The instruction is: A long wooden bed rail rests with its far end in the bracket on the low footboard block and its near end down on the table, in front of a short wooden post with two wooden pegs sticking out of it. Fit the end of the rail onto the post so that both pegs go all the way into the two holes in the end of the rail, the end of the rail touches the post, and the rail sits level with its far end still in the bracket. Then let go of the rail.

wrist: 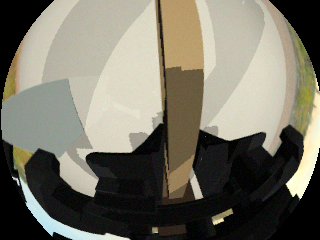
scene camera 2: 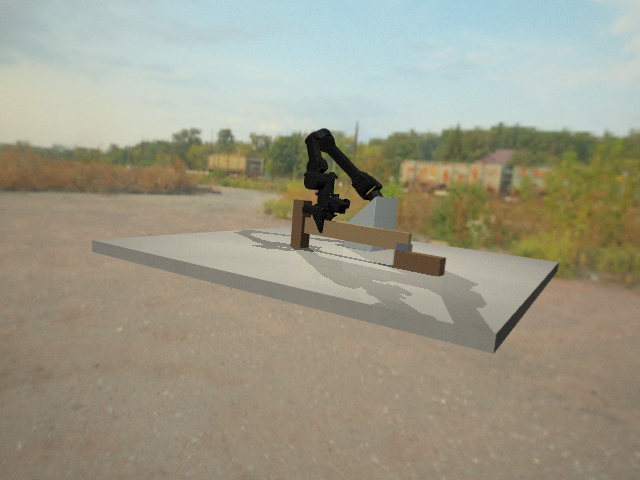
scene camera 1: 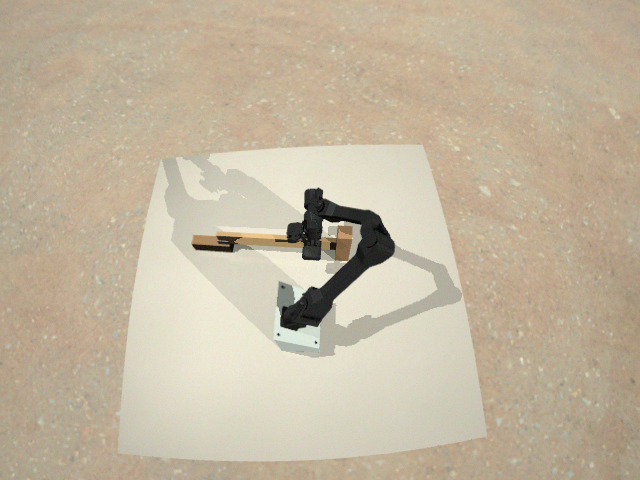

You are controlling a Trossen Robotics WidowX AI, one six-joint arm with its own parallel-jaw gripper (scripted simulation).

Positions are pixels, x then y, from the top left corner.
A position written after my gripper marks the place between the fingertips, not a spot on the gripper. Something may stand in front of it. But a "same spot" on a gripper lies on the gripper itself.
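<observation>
My gripper is visible in scene camera 1 (313,245), in scene camera 2 and in the wrist view. On my gripper (scene camera 2: 331,214) and (wrist: 131,182) are the same spot.
</observation>
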